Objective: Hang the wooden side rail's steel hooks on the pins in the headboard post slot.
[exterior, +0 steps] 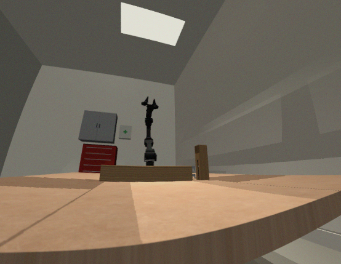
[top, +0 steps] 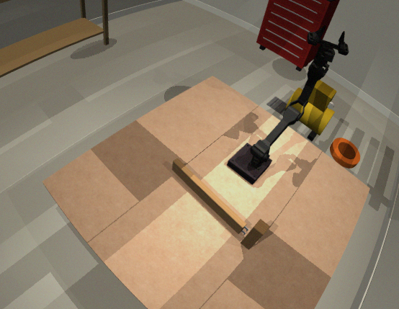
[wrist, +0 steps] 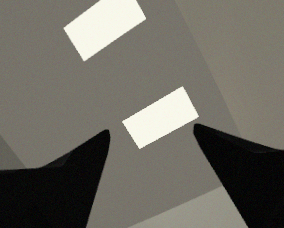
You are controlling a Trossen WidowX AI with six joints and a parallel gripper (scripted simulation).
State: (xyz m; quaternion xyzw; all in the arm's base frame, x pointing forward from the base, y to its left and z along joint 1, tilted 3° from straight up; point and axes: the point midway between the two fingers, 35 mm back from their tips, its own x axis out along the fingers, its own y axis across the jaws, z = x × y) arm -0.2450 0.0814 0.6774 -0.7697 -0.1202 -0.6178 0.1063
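The headboard post lies 68 cm below my gripper tip, 60 cm ahead of it and 11 cm to the left of it.
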